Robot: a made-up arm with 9 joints. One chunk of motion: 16 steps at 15 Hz.
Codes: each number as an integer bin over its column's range. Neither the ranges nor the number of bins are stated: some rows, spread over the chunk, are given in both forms.
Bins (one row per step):
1: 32 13 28 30 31 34 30 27 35
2: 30 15 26 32 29 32 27 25 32
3: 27 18 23 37 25 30 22 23 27
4: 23 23 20 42 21 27 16 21 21
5: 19 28 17 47 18 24 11 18 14
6: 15 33 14 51 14 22 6 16 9
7: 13 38 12 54 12 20 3 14 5
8: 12 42 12 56 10 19 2 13 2
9: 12 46 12 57 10 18 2 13 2
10: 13 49 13 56 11 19 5 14 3
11: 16 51 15 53 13 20 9 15 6
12: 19 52 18 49 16 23 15 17 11
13: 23 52 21 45 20 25 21 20 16
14: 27 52 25 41 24 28 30 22 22
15: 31 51 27 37 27 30 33 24 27
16: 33 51 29 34 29 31 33 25 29
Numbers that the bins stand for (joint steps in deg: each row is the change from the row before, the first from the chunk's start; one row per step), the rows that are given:
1: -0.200 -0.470 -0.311 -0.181 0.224 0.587 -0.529 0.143 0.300
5: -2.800 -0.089 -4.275 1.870 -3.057 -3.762 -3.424 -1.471 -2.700
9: -4.200 0.368 -6.076 3.076 -5.076 -6.371 -4.795 -2.368 -4.414
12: -2.800 0.521 -3.914 2.111 -3.562 -4.197 -2.814 -1.651 -3.129
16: 0.000 0.495 0.049 0.302 -0.281 -0.717 -0.071 -0.216 -0.557
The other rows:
2: -0.600 -0.419 -1.032 0.060 -0.281 -0.283 -0.986 -0.216 -0.129
3: -1.200 -0.343 -2.113 0.663 -1.290 -1.152 -1.748 -0.575 -0.843
4: -2.000 -0.216 -3.194 1.267 -2.300 -2.457 -2.662 -0.933 -1.700
6: -3.600 0.038 -5.356 2.352 -4.067 -4.632 -4.186 -1.830 -3.414
7: -4.000 0.165 -6.076 2.714 -4.571 -5.502 -4.643 -2.189 -3.986
8: -4.200 0.267 -6.076 2.956 -5.076 -5.937 -4.795 -2.368 -4.414
10: -4.000 0.444 -5.716 2.956 -4.824 -5.937 -4.338 -2.189 -4.271
11: -3.400 0.495 -4.995 2.594 -4.319 -5.502 -3.729 -2.010 -3.843
13: -2.000 0.521 -2.833 1.629 -2.552 -3.327 -1.900 -1.113 -2.414
14: -1.200 0.521 -1.392 1.146 -1.543 -2.022 -0.529 -0.754 -1.557
15: -0.400 0.495 -0.671 0.663 -0.786 -1.152 -0.071 -0.395 -0.843

